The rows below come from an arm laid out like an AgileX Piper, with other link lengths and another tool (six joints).
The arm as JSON. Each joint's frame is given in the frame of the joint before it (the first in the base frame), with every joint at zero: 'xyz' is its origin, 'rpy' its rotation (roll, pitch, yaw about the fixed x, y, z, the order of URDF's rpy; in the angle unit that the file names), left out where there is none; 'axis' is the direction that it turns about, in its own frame. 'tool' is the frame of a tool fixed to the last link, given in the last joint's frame.
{
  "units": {
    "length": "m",
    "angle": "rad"
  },
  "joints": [
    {
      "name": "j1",
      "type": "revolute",
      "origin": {
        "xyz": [
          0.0,
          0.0,
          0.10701
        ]
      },
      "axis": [
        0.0,
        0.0,
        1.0
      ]
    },
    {
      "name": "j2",
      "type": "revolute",
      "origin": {
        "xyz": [
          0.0,
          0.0,
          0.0
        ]
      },
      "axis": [
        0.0,
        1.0,
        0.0
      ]
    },
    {
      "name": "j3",
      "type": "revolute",
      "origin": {
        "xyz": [
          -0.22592,
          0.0,
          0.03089
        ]
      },
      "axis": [
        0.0,
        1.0,
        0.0
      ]
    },
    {
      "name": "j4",
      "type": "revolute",
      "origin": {
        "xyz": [
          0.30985,
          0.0,
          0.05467
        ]
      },
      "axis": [
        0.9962,
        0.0,
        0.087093
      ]
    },
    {
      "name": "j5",
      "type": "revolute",
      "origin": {
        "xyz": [
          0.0,
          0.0,
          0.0
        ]
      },
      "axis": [
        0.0,
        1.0,
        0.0
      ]
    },
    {
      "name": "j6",
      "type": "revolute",
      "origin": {
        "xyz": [
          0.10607,
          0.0,
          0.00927
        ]
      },
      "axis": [
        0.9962,
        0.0,
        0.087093
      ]
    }
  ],
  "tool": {
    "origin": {
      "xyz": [
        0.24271,
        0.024,
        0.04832
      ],
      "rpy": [
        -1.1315,
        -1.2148,
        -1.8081
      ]
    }
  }
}
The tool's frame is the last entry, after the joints.
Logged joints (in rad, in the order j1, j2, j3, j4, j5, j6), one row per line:
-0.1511, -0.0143, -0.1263, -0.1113, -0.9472, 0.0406
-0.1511, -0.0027, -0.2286, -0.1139, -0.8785, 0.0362
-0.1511, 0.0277, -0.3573, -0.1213, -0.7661, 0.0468
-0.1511, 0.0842, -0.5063, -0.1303, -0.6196, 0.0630
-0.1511, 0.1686, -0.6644, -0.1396, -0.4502, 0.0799
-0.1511, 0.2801, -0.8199, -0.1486, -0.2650, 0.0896
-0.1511, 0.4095, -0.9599, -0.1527, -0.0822, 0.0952
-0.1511, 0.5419, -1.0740, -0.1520, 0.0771, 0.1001
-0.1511, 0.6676, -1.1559, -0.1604, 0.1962, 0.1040
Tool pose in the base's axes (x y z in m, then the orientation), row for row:
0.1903, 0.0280, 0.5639, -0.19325, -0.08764, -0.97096, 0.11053
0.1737, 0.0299, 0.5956, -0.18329, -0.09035, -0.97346, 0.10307
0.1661, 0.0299, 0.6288, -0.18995, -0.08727, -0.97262, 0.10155
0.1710, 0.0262, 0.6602, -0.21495, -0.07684, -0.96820, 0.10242
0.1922, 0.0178, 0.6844, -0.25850, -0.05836, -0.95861, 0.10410
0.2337, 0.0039, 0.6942, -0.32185, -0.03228, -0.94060, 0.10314
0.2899, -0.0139, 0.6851, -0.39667, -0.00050, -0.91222, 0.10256
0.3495, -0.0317, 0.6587, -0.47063, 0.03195, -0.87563, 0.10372
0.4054, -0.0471, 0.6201, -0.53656, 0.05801, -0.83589, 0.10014
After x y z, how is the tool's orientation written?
As a quaternion, x y z w.
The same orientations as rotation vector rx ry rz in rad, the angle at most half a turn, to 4 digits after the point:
-0.5678, -0.2575, -2.8528
-0.5409, -0.2666, -2.8725
-0.5610, -0.2577, -2.8725
-0.6345, -0.2268, -2.8580
-0.7623, -0.1721, -2.8270
-0.9497, -0.0952, -2.7754
-1.1708, -0.0015, -2.6926
-1.3882, 0.0942, -2.5828
-1.5860, 0.1715, -2.4708

